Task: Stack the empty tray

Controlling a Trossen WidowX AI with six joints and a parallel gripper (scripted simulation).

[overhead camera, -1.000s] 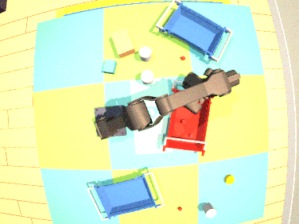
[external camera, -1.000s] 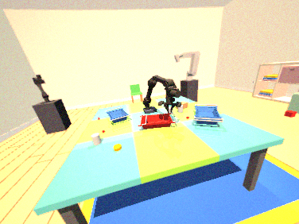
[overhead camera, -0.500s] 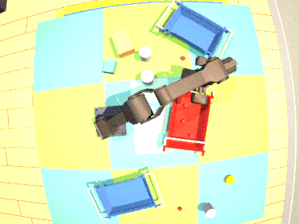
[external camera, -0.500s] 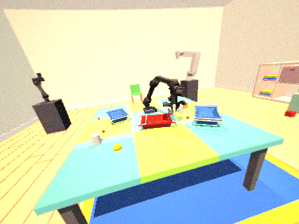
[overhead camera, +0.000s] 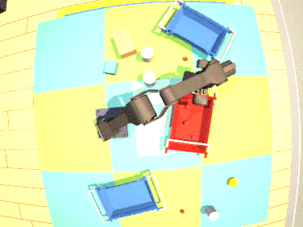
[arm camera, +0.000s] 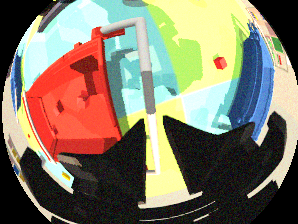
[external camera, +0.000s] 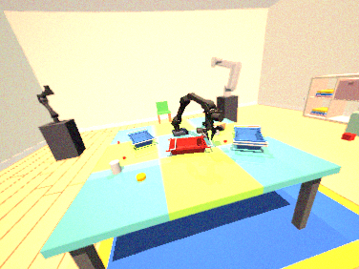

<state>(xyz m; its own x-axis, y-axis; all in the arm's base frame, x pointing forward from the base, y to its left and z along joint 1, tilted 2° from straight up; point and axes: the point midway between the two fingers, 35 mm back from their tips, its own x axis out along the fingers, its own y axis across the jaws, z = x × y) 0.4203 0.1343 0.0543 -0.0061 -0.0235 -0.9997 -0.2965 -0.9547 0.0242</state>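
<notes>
Now: gripper tip 400 mm past the blue tray, 490 mm to the left of it and 10 mm above it. From my gripper tip the other things lie so: teal block: 380 mm behind, 150 mm to the left, 40 mm below; tan block: 300 mm behind, 260 mm to the left, 30 mm below; yellow disc: 150 mm ahead, 510 mm to the right, 50 mm below.
</notes>
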